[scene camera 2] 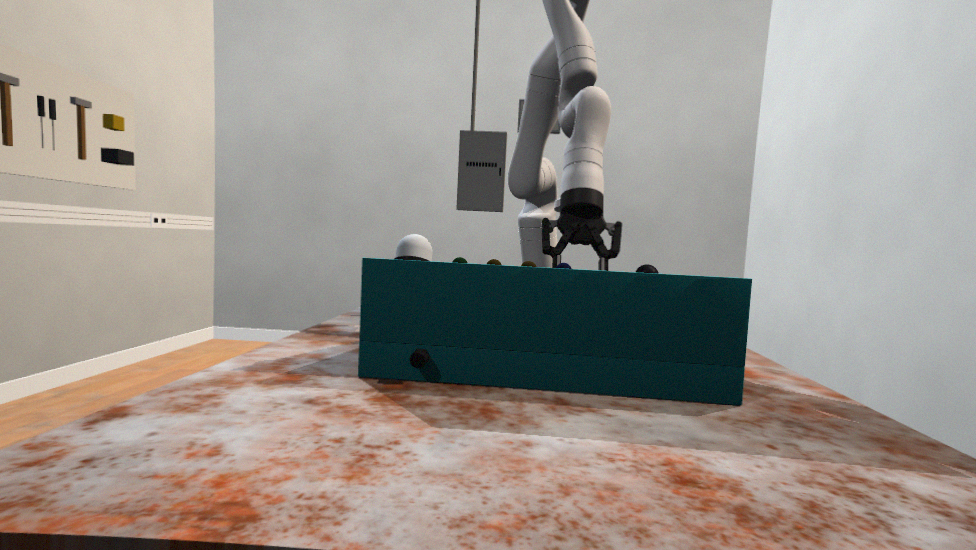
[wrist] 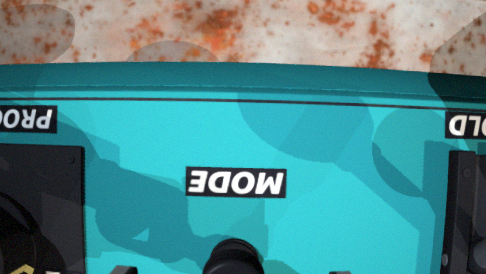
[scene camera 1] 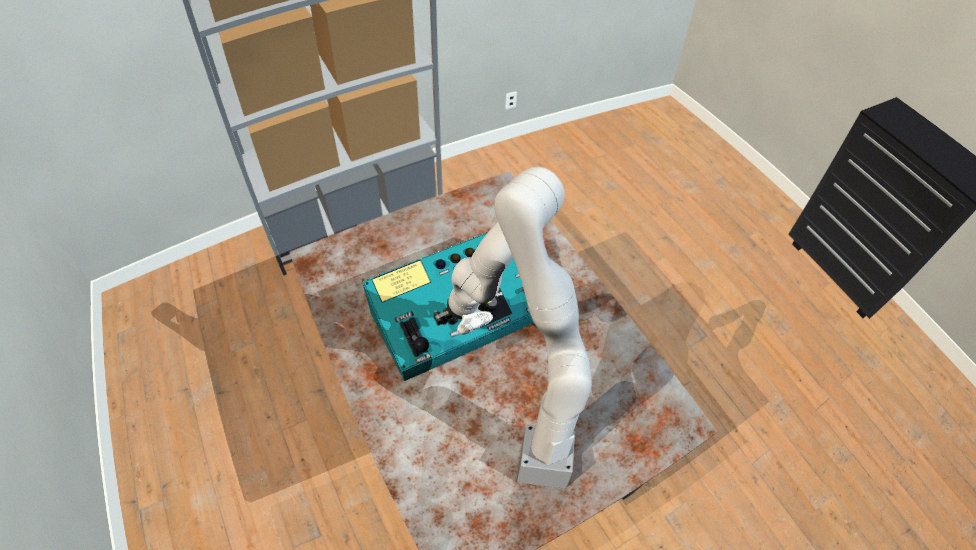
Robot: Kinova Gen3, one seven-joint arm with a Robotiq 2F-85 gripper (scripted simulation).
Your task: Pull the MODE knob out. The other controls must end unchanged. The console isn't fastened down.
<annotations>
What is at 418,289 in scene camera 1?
A teal console.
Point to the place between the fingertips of my gripper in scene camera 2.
579,279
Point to a teal console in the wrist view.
At 113,160
</annotations>
